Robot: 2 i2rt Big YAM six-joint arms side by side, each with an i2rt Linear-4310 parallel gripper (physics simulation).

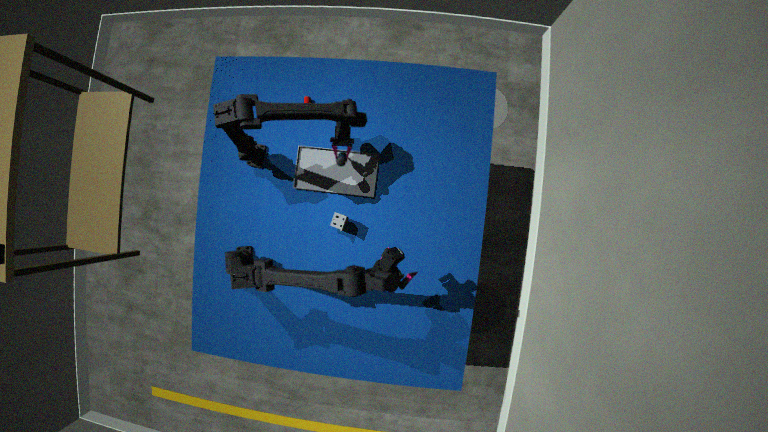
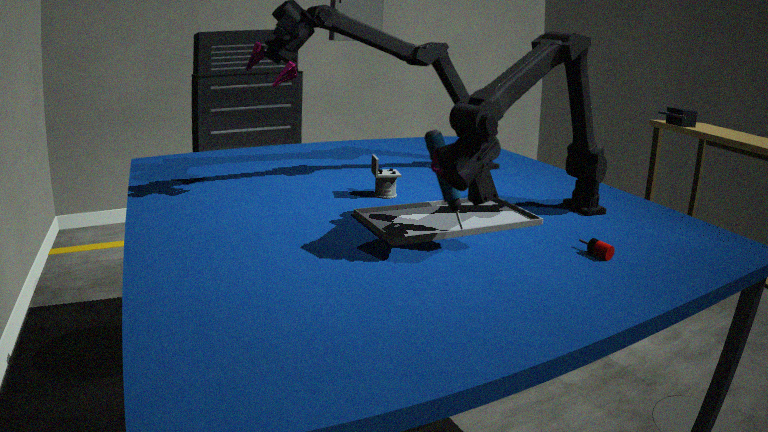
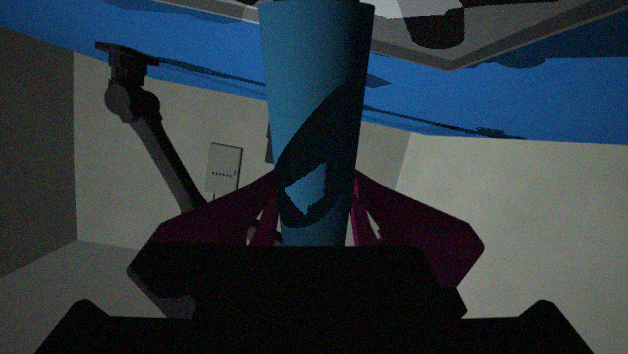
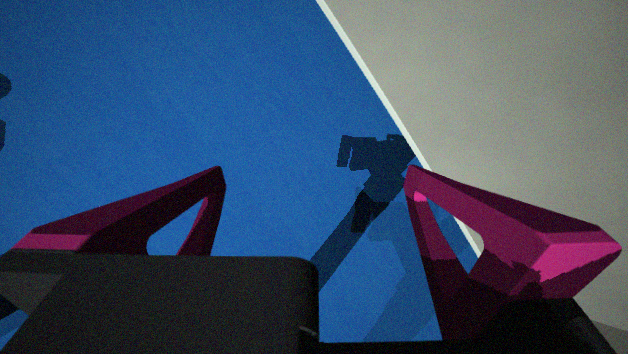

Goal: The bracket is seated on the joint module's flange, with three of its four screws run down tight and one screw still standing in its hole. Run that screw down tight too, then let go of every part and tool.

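Places are measured from the left arm's base along level axes (x left, y back, z up), in millimetres.
Pixels of known places: left gripper, between the fingertips: (image 2: 439, 165) (image 3: 314, 177); right gripper, between the fingertips: (image 1: 408, 262) (image 2: 259, 77) (image 4: 314, 175); left arm's base, origin of its link: (image 1: 257, 155) (image 2: 584, 208); right arm's base, origin of its link: (image 1: 245, 257) (image 3: 129, 52).
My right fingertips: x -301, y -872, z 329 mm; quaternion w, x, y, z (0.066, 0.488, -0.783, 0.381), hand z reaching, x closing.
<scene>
For each thing: its top centre in the pictures, then the offset to it from my right fingertips.
- joint module, centre of its top: (image 2: 386, 173) dz -265, dx +68, dy +343 mm
- shallow tray, centre of its top: (image 2: 451, 213) (image 1: 335, 170) dz -313, dx +307, dy +431 mm
- small red-and-black tool, centre of its top: (image 2: 595, 239) (image 1: 305, 105) dz -295, dx +601, dy +655 mm
The bracket (image 1: 338, 221) (image 2: 389, 173), light grey with one upright plate, sits on the joint module (image 2: 385, 188), which stands upright on the table. Dark screw heads or holes show on it; which screw stands higher is too small to tell. My left gripper (image 1: 341, 152) (image 2: 436, 163) (image 3: 314, 177) is shut on the blue screwdriver (image 2: 448, 189) (image 3: 317, 100). The screwdriver is steeply tilted, its shank pointing down over the tray; whether its tip touches the tray I cannot tell. My right gripper (image 1: 410, 276) (image 2: 261, 76) (image 4: 314, 175) is open and empty, high above the table, away from the bracket.
The shallow tray (image 1: 311, 157) (image 2: 486, 229) (image 3: 425, 60) lies beside the joint module. A small red-and-black tool (image 1: 307, 99) (image 2: 603, 250) with a thin tip lies on the blue table beyond the tray. A dark cabinet (image 2: 247, 94) stands behind the table.
</scene>
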